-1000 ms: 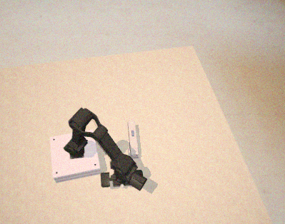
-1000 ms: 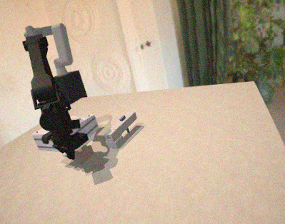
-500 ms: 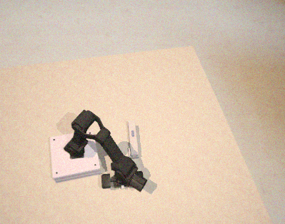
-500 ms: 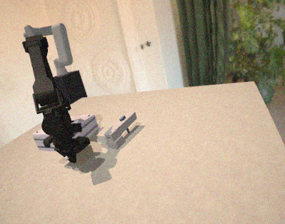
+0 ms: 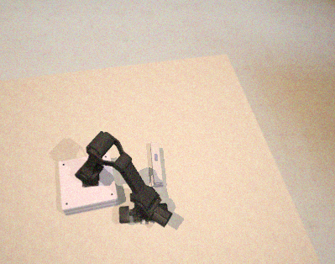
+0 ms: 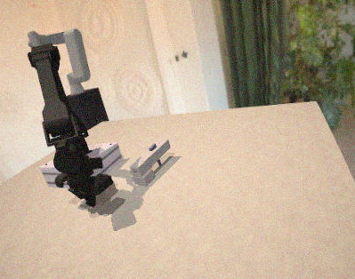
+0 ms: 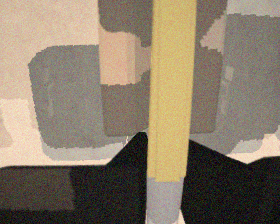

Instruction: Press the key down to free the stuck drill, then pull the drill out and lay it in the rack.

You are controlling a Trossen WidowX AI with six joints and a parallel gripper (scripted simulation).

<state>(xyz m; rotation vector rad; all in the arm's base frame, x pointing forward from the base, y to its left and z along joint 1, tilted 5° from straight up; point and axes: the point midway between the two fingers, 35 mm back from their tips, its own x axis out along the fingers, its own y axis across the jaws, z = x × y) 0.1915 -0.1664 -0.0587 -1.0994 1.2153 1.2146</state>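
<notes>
Right now the tan rack is 5 cm to the left of my gripper tip and 1 cm above it. Round my gripper tip: blue key: 24 cm to the left, 9 cm ahead, 4 cm above.
</notes>
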